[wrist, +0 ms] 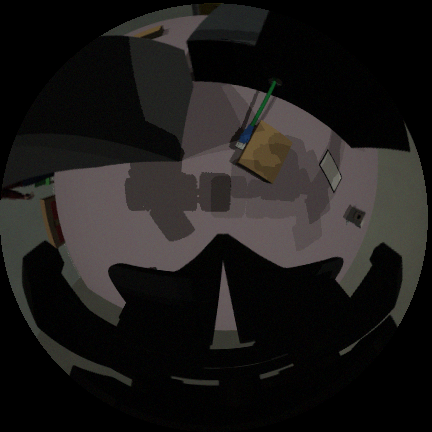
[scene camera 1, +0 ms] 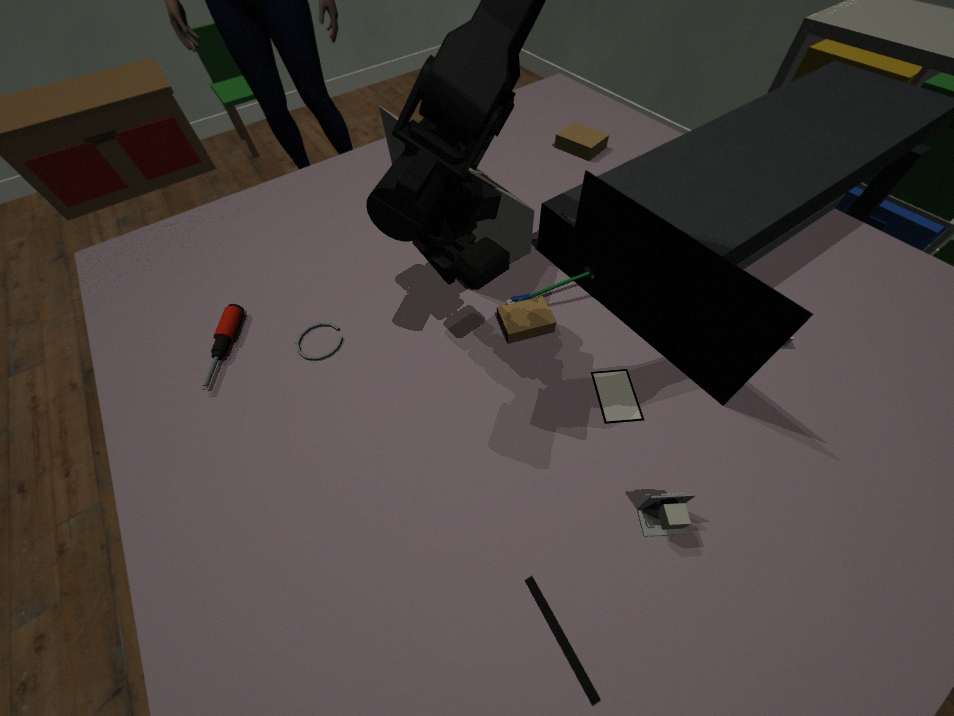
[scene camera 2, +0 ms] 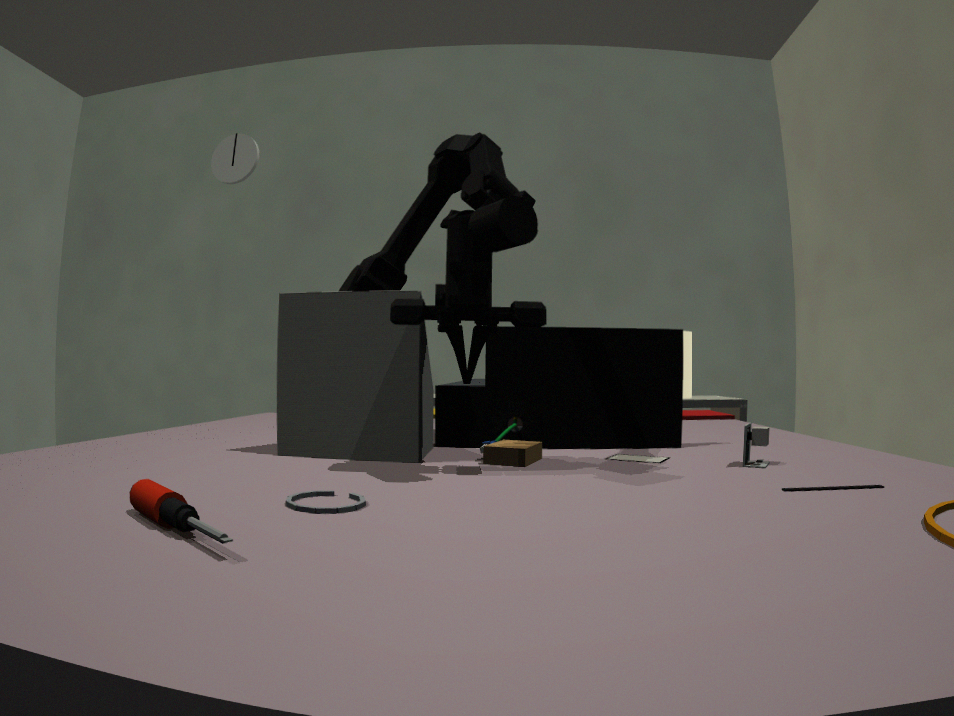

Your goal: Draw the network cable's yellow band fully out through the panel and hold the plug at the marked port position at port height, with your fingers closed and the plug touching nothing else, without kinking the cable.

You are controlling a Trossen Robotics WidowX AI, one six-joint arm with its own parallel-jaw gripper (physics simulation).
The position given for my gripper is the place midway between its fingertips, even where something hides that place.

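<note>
Scene camera 1 gives me a wooden block (scene camera 1: 530,318), a black-edged white rectangle (scene camera 1: 616,395), a black panel (scene camera 1: 718,324) and my gripper (scene camera 1: 450,282). In scene camera 2 I can see the gripper (scene camera 2: 466,383) as well, along with the wooden block (scene camera 2: 516,453) and the black panel (scene camera 2: 594,388). And the wrist view has my gripper (wrist: 221,238) and that wooden block (wrist: 266,149).
</note>
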